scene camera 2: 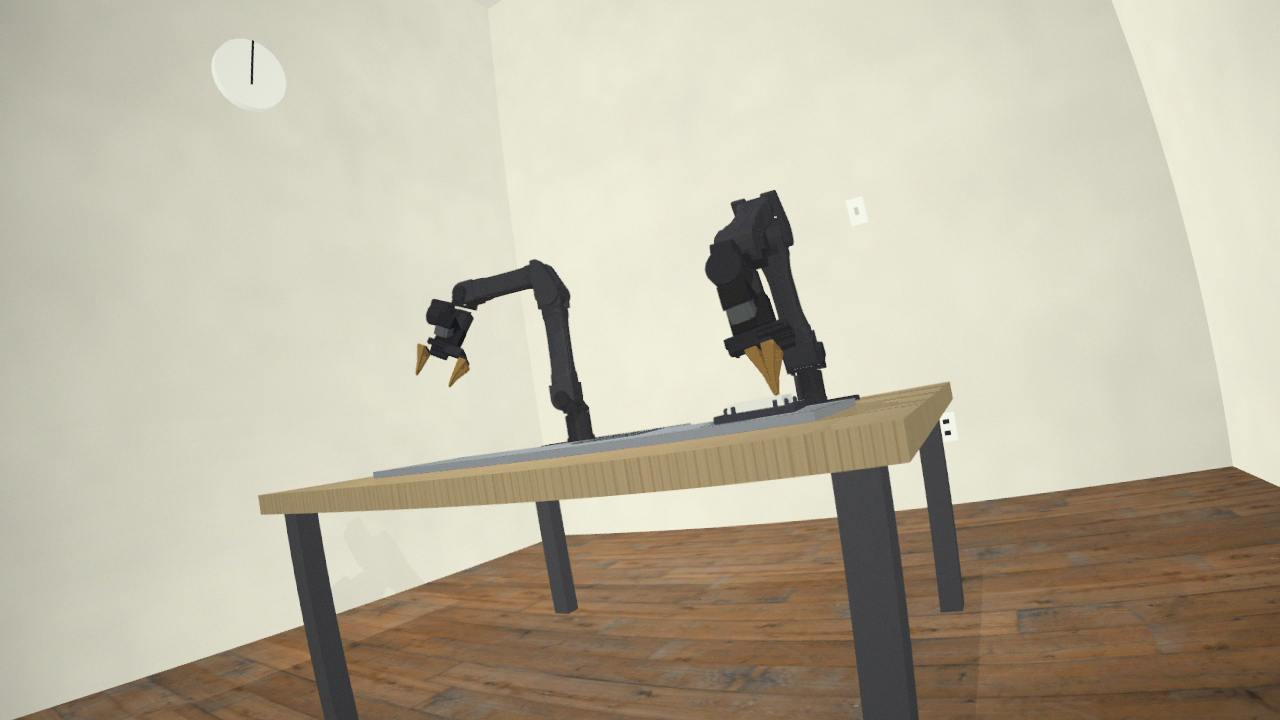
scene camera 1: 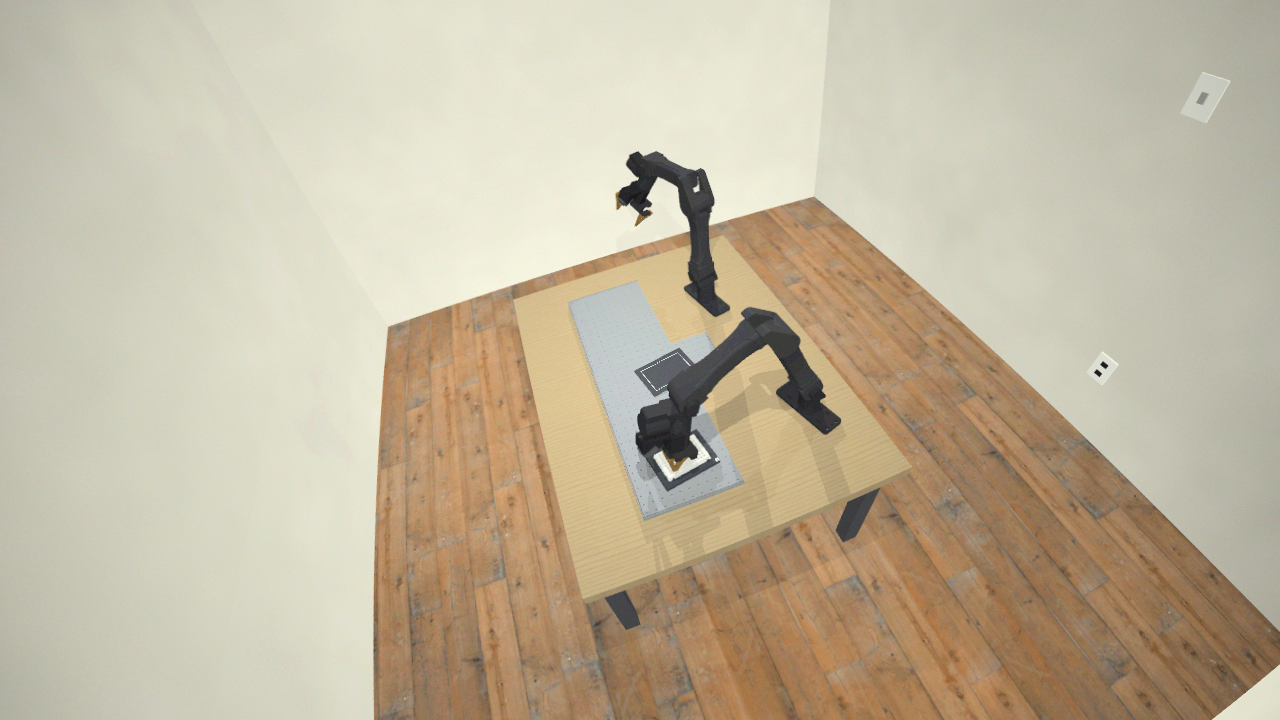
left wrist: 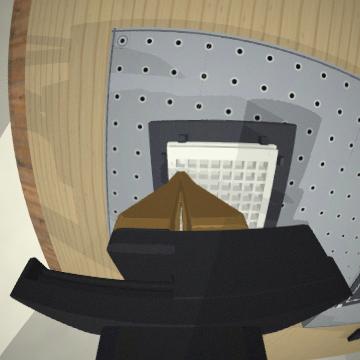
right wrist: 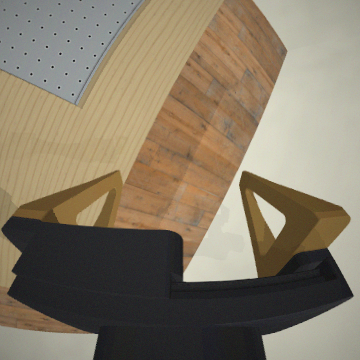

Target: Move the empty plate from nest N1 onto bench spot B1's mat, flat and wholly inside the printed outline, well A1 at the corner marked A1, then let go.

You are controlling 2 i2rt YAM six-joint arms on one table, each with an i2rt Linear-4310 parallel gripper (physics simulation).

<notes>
The left gripper [scene camera 2: 776,394] is shut, holding nothing. Also in view: a white well plate [scene camera 1: 688,464]. The right gripper [scene camera 2: 432,380] is open, with nothing in its grasp. Further things: a dark outlined mat [scene camera 1: 656,375] and a dark plate holder [scene camera 2: 796,405].
The white well plate is seen too in the left wrist view [left wrist: 239,173]. The left gripper also shows in the left wrist view [left wrist: 180,177]. The right gripper shows as well in the right wrist view [right wrist: 180,176]. The right wrist view misses the white well plate: it is out of frame.
</notes>
